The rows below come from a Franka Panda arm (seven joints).
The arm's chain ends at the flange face. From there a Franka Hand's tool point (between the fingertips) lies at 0.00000 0.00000 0.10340 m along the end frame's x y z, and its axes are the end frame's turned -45 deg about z.
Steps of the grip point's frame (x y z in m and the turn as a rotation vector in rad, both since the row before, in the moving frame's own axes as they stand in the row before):
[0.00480 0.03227 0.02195 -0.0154 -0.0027 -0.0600]
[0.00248 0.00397 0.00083 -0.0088 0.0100 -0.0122]
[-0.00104 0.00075 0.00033 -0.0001 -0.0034 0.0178]
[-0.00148 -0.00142 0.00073 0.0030 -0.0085 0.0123]
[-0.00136 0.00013 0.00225 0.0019 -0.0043 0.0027]
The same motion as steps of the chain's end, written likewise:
[0.02524 0.01813 0.02196 -0.0128 0.0090 -0.0600]
[0.00319 0.00115 0.00084 0.0008 0.0133 -0.0122]
[0.00004 0.00101 0.00033 -0.0025 -0.0023 0.0178]
[-0.00121 -0.00035 0.00073 -0.0039 -0.0081 0.0123]
[-0.00042 0.00088 0.00225 -0.0017 -0.0044 0.0027]

